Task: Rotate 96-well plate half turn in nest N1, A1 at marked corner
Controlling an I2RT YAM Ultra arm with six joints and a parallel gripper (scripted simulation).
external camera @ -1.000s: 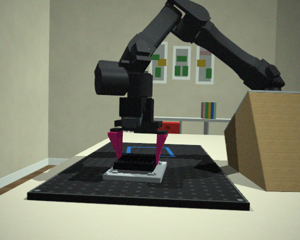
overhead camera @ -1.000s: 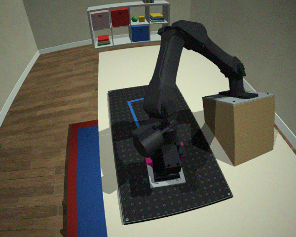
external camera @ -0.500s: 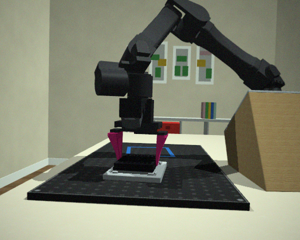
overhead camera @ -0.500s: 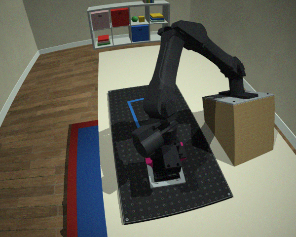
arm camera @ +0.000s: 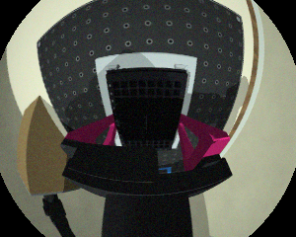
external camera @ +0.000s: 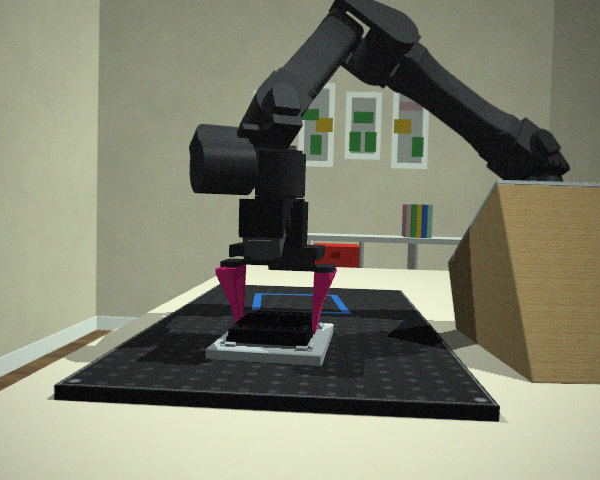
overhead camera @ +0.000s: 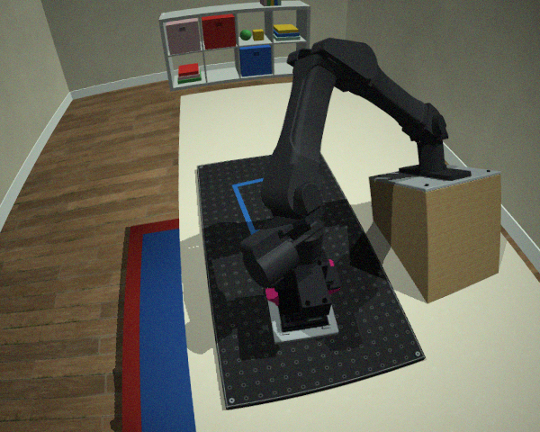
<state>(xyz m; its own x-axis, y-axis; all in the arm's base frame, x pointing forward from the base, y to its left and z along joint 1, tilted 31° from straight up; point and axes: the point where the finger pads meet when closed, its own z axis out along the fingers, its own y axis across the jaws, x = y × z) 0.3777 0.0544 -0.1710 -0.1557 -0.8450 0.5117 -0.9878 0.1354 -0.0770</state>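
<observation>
Right now my hand is right at the black 96-well plate. From my hand the other things lie so: grey plate nest N1: 2 cm below.
</observation>
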